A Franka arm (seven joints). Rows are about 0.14 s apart.
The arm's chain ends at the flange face. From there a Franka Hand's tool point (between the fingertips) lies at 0.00 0.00 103.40 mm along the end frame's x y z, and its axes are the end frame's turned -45 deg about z.
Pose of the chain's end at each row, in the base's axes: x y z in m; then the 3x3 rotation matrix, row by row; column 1 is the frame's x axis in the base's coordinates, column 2 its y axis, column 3 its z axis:
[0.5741, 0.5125, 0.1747], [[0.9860, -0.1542, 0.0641], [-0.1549, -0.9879, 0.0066], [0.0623, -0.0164, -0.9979]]
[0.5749, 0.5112, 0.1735], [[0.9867, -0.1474, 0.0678], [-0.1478, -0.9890, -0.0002], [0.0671, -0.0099, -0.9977]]
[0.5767, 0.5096, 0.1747], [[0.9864, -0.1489, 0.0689], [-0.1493, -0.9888, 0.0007], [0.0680, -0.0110, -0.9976]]
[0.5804, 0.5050, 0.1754], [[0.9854, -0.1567, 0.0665], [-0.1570, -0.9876, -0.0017], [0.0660, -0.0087, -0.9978]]
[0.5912, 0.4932, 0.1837], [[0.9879, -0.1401, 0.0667], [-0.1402, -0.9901, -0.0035], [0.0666, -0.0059, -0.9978]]
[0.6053, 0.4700, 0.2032], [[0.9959, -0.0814, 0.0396], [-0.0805, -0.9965, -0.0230], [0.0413, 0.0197, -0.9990]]
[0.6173, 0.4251, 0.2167], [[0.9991, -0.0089, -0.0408], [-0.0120, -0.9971, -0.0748], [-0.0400, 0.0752, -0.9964]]
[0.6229, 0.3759, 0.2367], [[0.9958, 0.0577, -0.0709], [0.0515, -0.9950, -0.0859], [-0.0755, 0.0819, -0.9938]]
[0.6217, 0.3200, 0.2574], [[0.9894, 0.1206, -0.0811], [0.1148, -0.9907, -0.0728], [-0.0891, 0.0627, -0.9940]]
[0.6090, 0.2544, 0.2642], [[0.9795, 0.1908, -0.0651], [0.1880, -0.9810, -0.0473], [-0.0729, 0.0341, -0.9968]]
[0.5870, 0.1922, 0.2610], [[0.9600, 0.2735, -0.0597], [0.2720, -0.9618, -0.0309], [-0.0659, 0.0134, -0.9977]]
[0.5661, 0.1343, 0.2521], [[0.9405, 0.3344, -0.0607], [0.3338, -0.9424, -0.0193], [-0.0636, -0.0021, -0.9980]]
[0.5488, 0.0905, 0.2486], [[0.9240, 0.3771, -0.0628], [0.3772, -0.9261, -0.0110], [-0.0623, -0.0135, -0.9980]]
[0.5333, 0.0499, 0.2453], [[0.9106, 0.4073, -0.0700], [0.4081, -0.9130, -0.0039], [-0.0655, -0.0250, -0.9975]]
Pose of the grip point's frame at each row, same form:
[0.5807, 0.5132, 0.0715], [[0.8062, 0.5882, 0.0641], [0.5890, -0.8081, 0.0066], [0.0556, 0.0325, -0.9979]]
[0.5819, 0.5112, 0.0703], [[0.8019, 0.5935, 0.0678], [0.5948, -0.8038, -0.0002], [0.0544, 0.0404, -0.9977]]
[0.5838, 0.5097, 0.0715], [[0.8028, 0.5922, 0.0689], [0.5936, -0.8048, 0.0007], [0.0559, 0.0403, -0.9976]]
[0.5873, 0.5048, 0.0722], [[0.8076, 0.5860, 0.0665], [0.5873, -0.8094, -0.0017], [0.0528, 0.0405, -0.9978]]
[0.5981, 0.4928, 0.0805], [[0.7976, 0.5995, 0.0667], [0.6010, -0.7992, -0.0035], [0.0513, 0.0429, -0.9978]]
[0.6094, 0.4676, 0.0999], [[0.7618, 0.6466, 0.0396], [0.6477, -0.7616, -0.0230], [0.0153, 0.0431, -0.9990]]
[0.6131, 0.4174, 0.1137], [[0.7128, 0.7002, -0.0408], [0.6966, -0.7135, -0.0748], [-0.0815, 0.0249, -0.9964]]
[0.6156, 0.3670, 0.1339], [[0.6633, 0.7449, -0.0709], [0.7400, -0.6672, -0.0859], [-0.1113, 0.0045, -0.9938]]
[0.6133, 0.3125, 0.1546], [[0.6143, 0.7849, -0.0811], [0.7817, -0.6194, -0.0728], [-0.1073, -0.0187, -0.9940]]
[0.6023, 0.2495, 0.1611], [[0.5577, 0.8275, -0.0651], [0.8266, -0.5607, -0.0473], [-0.0757, -0.0274, -0.9968]]
[0.5808, 0.1890, 0.1578], [[0.4854, 0.8722, -0.0597], [0.8724, -0.4878, -0.0309], [-0.0561, -0.0371, -0.9977]]
[0.5598, 0.1323, 0.1489], [[0.4286, 0.9015, -0.0607], [0.9024, -0.4303, -0.0193], [-0.0435, -0.0465, -0.9980]]
[0.5423, 0.0894, 0.1454], [[0.3867, 0.9200, -0.0628], [0.9216, -0.3881, -0.0110], [-0.0345, -0.0536, -0.9980]]
[0.5261, 0.0495, 0.1422], [[0.3559, 0.9319, -0.0700], [0.9342, -0.3570, -0.0039], [-0.0286, -0.0640, -0.9975]]

